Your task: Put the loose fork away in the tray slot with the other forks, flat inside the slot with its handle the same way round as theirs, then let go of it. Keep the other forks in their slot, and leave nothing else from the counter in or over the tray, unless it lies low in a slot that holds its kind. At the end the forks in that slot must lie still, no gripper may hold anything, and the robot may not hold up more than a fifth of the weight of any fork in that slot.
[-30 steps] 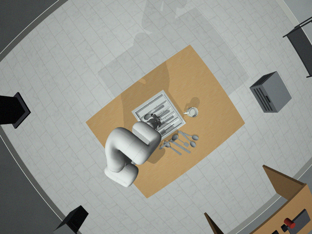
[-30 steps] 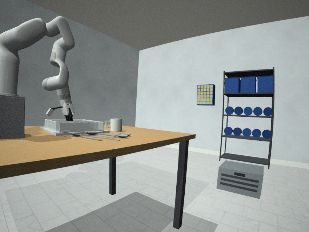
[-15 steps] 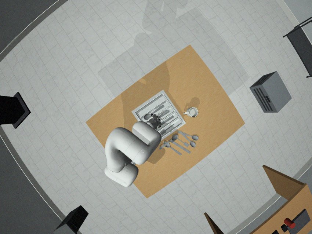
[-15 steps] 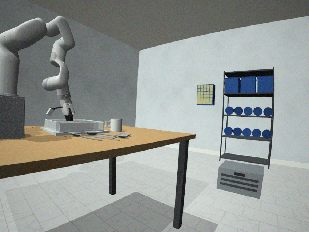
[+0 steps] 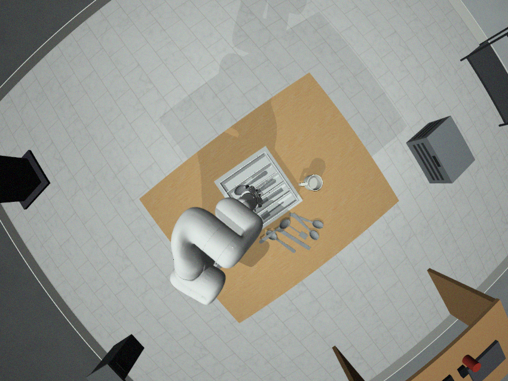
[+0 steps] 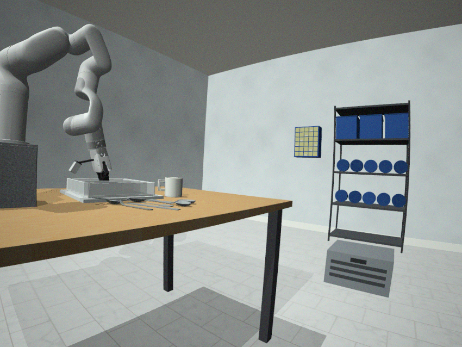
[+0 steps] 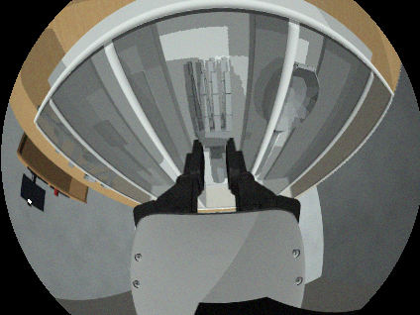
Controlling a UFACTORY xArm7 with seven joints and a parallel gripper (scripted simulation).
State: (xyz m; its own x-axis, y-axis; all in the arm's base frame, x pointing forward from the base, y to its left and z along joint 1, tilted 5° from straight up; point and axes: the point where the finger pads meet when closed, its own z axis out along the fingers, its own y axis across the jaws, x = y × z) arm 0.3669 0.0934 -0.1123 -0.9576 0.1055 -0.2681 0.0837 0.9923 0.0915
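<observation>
Right now the tray is 20 mm ahead of my hand. The rest, counted from my hand: white mug 270 mm ahead, 140 mm to the right, 10 mm below.
</observation>
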